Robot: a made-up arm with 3 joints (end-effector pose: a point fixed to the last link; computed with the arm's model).
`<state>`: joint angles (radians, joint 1 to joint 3).
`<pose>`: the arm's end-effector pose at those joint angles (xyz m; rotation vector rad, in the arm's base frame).
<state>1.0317 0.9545 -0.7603</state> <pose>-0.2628 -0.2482 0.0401 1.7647 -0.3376 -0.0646</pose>
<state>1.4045 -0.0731 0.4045</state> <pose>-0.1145 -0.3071 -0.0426 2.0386 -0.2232 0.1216</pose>
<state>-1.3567 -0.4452 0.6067</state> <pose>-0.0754 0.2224 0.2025 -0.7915 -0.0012 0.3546</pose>
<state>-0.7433 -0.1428 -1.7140</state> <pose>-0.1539 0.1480 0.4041 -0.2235 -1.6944 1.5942</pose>
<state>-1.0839 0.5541 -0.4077</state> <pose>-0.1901 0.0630 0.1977 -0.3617 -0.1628 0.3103</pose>
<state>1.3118 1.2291 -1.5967</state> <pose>-0.2908 -0.3041 -0.0027 1.8121 -0.9107 -0.4181</pose>
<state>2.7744 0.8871 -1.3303</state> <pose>-0.2302 -0.0466 -0.2237 -2.5806 0.6105 1.1543</pose>
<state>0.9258 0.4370 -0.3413</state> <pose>-0.1681 -0.2728 0.0647 1.6030 -0.4436 0.0458</pose>
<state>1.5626 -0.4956 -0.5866</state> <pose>-0.0685 -0.4886 -0.0733 1.5268 -1.6908 -0.5440</pose>
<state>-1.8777 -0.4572 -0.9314</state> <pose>-0.0903 0.4021 -0.0128 -1.0126 -0.3716 1.9466</pose>
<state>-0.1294 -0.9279 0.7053</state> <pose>-0.0570 -0.1089 0.4647 0.2845 -0.5328 0.4383</pose>
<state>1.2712 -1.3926 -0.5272</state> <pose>-0.1702 -0.6717 0.1451 0.5540 -2.3665 -0.3847</pose>
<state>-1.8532 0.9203 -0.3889</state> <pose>-0.2810 0.1118 0.0621 -1.0570 0.0361 -0.0248</pose>
